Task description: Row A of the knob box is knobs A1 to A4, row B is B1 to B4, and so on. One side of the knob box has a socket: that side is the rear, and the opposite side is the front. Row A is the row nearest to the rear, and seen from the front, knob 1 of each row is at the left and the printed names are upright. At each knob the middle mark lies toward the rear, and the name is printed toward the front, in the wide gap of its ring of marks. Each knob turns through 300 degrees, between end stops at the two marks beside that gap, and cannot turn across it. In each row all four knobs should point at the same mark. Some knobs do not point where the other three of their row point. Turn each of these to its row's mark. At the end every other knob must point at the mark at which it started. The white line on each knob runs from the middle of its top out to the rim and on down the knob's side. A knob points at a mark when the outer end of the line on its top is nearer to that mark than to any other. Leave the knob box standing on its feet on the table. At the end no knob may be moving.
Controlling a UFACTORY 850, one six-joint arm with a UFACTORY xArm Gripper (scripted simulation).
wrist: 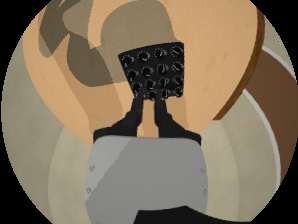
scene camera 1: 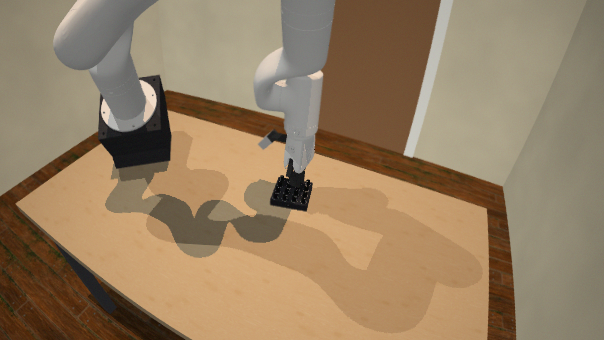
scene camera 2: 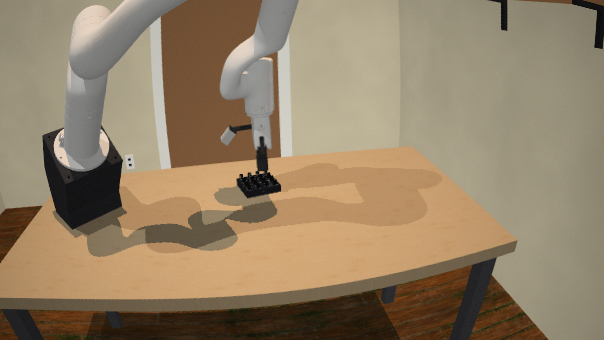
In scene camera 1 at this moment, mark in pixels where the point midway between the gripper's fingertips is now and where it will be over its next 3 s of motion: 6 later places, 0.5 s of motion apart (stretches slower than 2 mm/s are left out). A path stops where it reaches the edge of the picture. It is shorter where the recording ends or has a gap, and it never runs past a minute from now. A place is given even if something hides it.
My gripper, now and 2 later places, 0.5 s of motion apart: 296, 183; 297, 169; 299, 149
